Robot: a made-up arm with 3 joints.
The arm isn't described. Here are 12 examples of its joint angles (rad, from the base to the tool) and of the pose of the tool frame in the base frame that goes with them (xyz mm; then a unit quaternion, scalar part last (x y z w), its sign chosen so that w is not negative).
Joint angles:
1: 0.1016 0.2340 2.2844
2: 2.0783 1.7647 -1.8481
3: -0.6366 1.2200 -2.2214
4: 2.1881 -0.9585 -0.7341
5: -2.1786 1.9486 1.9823
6: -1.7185 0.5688 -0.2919
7: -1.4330 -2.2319 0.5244
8: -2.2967 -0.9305 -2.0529
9: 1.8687 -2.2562 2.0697
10: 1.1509 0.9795 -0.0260
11: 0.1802 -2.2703 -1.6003
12: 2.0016 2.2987 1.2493
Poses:
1: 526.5 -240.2 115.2 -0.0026 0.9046 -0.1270 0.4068
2: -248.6 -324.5 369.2 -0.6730 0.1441 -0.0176 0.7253
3: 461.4 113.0 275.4 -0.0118 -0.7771 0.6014 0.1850
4: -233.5 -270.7 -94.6 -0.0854 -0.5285 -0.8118 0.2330
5: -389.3 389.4 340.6 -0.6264 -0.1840 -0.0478 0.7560
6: 97.6 386.2 225.2 -0.0756 -0.3014 0.7458 0.5892
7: -99.6 445.9 -70.1 0.5795 0.6557 0.4543 0.1670
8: -309.1 290.4 -150.6 0.7926 -0.1015 0.2648 0.5398
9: 46.9 -584.1 -24.9 0.5704 -0.1522 0.2858 0.7548
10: 84.2 -381.6 307.1 -0.4009 0.2464 -0.4751 0.7436
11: 431.4 217.9 39.3 0.6017 -0.3584 -0.6743 0.2342
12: -18.7 -537.1 275.1 0.1980 -0.7523 0.5673 0.2702
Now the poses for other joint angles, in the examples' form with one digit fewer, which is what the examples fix.
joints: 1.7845 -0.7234 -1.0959
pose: -134 -339 -96 -0.190 -0.541 -0.737 0.358
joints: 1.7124 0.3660 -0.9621
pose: -241 -326 125 -0.449 -0.176 -0.603 0.635
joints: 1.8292 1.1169 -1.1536
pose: -230 -313 278 -0.637 0.070 -0.387 0.663
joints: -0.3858 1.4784 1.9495
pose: 503 199 341 -0.488 0.528 -0.468 0.514
